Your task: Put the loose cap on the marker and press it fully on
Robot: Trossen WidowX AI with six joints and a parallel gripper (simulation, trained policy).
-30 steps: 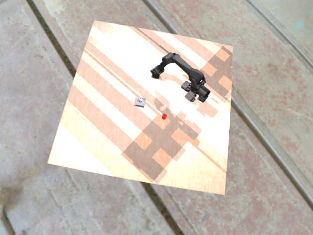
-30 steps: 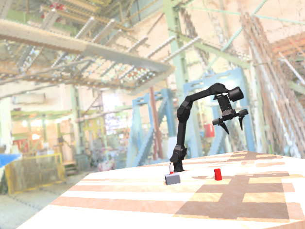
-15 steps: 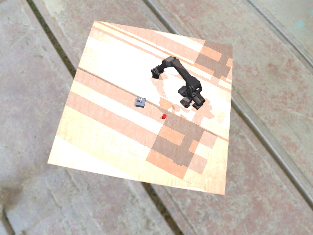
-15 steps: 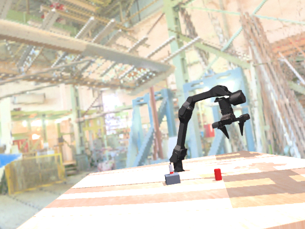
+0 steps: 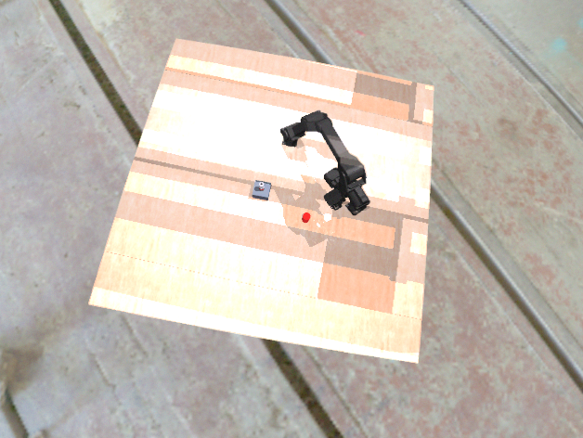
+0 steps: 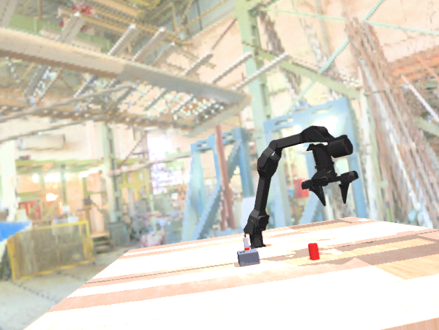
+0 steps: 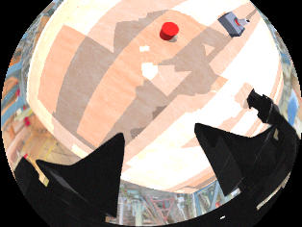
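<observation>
Now: gripper tip 130 mm above the red cap, 120 mm to the left of it and 60 mm short of it. Also, from my gripper tip: grey holder block 320 mm to the right, 130 mm below, 20 mm behind.
</observation>
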